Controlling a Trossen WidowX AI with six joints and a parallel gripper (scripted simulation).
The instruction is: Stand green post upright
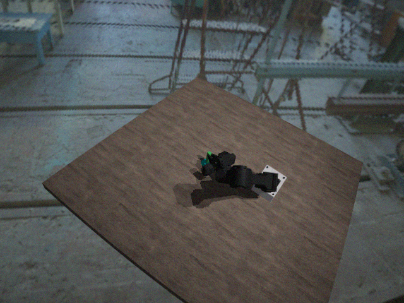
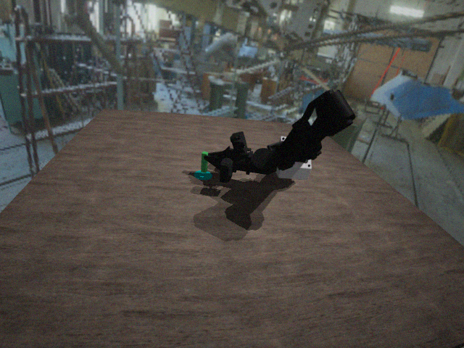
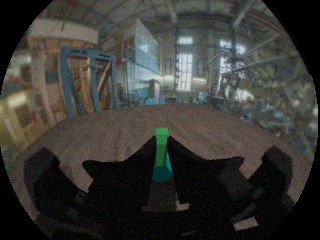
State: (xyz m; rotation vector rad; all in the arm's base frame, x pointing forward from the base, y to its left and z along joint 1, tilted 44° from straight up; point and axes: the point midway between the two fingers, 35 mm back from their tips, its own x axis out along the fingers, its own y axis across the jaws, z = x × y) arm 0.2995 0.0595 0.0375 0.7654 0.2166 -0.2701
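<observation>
My gripper tip is now 70 mm above the cyan circle. Also, from my gripper tip: green post: 20 mm below.
</observation>
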